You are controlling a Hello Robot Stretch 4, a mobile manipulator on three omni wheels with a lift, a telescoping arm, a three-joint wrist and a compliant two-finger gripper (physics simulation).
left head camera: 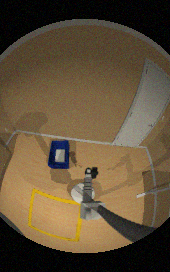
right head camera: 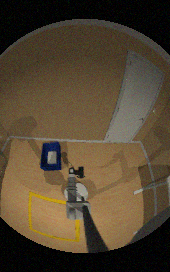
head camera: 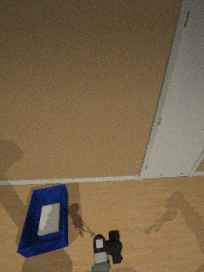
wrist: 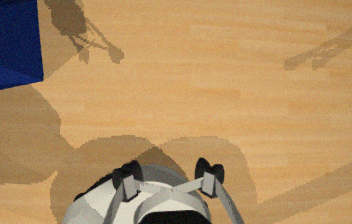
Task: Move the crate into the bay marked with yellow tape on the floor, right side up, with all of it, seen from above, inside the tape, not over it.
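Frame: origin at the robot's base, x ahead, y left, z up, level; centimetres.
Where they show: gripper, fingertip midpoint: (wrist: 168, 172); robot's base, link origin: (left head camera: 82, 192) (right head camera: 76, 192).
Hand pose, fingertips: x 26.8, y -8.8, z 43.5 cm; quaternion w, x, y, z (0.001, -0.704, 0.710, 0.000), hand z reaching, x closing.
Things, the pixels of their top centre, and the offset from my fingertips.
- blue crate, top centre: (head camera: 45, 211) (left head camera: 57, 151) (right head camera: 49, 153) dx +48.3, dy +64.5, dz -24.2 cm
- pale block, top centre: (head camera: 49, 217) (left head camera: 59, 154) (right head camera: 51, 156) dx +48.3, dy +64.5, dz -39.1 cm
The blue crate (head camera: 42, 248) (left head camera: 58, 165) (right head camera: 50, 167) (wrist: 20, 50) stands right side up on the floor near the wall, with a pale block (head camera: 49, 220) (left head camera: 60, 155) (right head camera: 52, 157) inside. In the wrist view part of it shows at the upper left. The yellow tape outline (left head camera: 32, 208) (right head camera: 30, 211) lies on the floor at the lower left of the side head views, apart from the crate, which is outside it. My gripper (wrist: 168, 172) is open and empty, to the right of the crate and apart from it. The head camera view does not show its fingertips clearly.
A wall with a pale skirting board (head camera: 105, 178) runs behind the crate. A white door (head camera: 175, 115) (left head camera: 140, 110) (right head camera: 132, 95) is at the right. My round white base (left head camera: 79, 193) stands close to the right side of the tape. A pale bar (left head camera: 150, 192) (right head camera: 150, 187) shows at the far right.
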